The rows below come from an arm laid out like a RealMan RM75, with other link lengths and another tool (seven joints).
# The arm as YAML. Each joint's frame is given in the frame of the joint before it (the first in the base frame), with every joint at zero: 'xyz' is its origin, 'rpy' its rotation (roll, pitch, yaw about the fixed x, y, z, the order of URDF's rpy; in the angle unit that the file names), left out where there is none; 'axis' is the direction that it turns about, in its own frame. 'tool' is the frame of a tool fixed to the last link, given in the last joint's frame.
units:
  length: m
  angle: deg
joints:
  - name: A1
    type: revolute
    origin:
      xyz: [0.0, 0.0, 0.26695]
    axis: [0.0, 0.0, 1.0]
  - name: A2
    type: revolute
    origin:
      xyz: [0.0, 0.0, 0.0]
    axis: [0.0, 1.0, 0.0]
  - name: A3
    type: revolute
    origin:
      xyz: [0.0, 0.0, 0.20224]
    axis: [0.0, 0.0, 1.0]
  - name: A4
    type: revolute
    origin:
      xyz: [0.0, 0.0, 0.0]
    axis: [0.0, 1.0, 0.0]
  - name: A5
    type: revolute
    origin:
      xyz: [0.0, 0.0, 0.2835]
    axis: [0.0, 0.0, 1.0]
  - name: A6
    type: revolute
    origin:
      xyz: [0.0, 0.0, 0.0]
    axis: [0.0, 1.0, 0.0]
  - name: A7
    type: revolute
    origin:
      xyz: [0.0, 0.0, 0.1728]
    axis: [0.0, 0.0, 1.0]
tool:
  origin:
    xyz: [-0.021, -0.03, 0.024]
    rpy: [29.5, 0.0, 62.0]
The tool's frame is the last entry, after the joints.
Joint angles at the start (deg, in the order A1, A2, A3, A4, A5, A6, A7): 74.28 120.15 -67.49 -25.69 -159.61 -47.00 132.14
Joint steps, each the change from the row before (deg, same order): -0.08 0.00 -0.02 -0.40 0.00 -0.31 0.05; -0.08 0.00 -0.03 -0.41 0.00 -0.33 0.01; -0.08 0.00 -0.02 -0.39 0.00 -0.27 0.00; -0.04 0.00 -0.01 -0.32 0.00 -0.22 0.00; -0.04 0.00 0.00 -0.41 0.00 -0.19 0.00; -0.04 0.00 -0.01 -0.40 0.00 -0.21 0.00; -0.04 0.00 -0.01 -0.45 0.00 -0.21 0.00; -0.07 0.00 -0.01 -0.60 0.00 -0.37 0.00; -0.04 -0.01 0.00 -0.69 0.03 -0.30 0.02; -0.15 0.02 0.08 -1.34 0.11 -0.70 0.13; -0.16 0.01 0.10 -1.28 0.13 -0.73 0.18; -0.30 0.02 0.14 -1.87 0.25 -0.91 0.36; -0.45 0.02 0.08 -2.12 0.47 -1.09 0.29; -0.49 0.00 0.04 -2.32 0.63 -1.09 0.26; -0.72 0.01 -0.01 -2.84 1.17 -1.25 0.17
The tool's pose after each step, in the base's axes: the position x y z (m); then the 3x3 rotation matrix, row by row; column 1 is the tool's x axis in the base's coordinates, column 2 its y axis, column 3 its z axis. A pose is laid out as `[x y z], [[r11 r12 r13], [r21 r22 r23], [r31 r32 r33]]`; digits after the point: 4 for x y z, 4 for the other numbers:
[0.0572 0.5691 -0.0593], [[0.3385 -0.5825 0.7390], [-0.8402 0.1665 0.5161], [-0.4237 -0.7956 -0.4331]]
[0.0558 0.5691 -0.0584], [[0.3394 -0.5830 0.7382], [-0.8402 0.1651 0.5166], [-0.4230 -0.7956 -0.4338]]
[0.0545 0.5691 -0.0575], [[0.3404 -0.5836 0.7372], [-0.8398 0.1640 0.5176], [-0.4230 -0.7953 -0.4343]]
[0.0531 0.5692 -0.0568], [[0.3416 -0.5844 0.7361], [-0.8393 0.1628 0.5187], [-0.4230 -0.7950 -0.4348]]
[0.0511 0.5695 -0.0556], [[0.3436 -0.5860 0.7339], [-0.8378 0.1618 0.5215], [-0.4243 -0.7940 -0.4353]]
[0.0491 0.5698 -0.0546], [[0.3456 -0.5873 0.7319], [-0.8365 0.1606 0.5239], [-0.4252 -0.7933 -0.4358]]
[0.0469 0.5701 -0.0534], [[0.3480 -0.5889 0.7294], [-0.8348 0.1593 0.5270], [-0.4266 -0.7923 -0.4362]]
[0.0442 0.5703 -0.0518], [[0.3505 -0.5906 0.7269], [-0.8335 0.1574 0.5297], [-0.4272 -0.7915 -0.4370]]
[0.0405 0.5708 -0.0498], [[0.3538 -0.5938 0.7226], [-0.8306 0.1558 0.5347], [-0.4301 -0.7894 -0.4381]]
[0.0341 0.5713 -0.0462], [[0.3555 -0.6012 0.7157], [-0.8272 0.1542 0.5404], [-0.4352 -0.7841 -0.4425]]
[0.0284 0.5715 -0.0427], [[0.3551 -0.6086 0.7096], [-0.8248 0.1534 0.5443], [-0.4401 -0.7785 -0.4474]]
[0.0204 0.5719 -0.0374], [[0.3524 -0.6211 0.7001], [-0.8206 0.1546 0.5502], [-0.4499 -0.7684 -0.4552]]
[0.0122 0.5717 -0.0317], [[0.3485 -0.6351 0.6893], [-0.8173 0.1541 0.5552], [-0.4588 -0.7569 -0.4654]]
[0.0029 0.5713 -0.0252], [[0.3455 -0.6512 0.6757], [-0.8127 0.1523 0.5624], [-0.4691 -0.7435 -0.4766]]
[-0.0083 0.5701 -0.0177], [[0.3401 -0.6737 0.6561], [-0.8081 0.1474 0.5702], [-0.4809 -0.7241 -0.4943]]

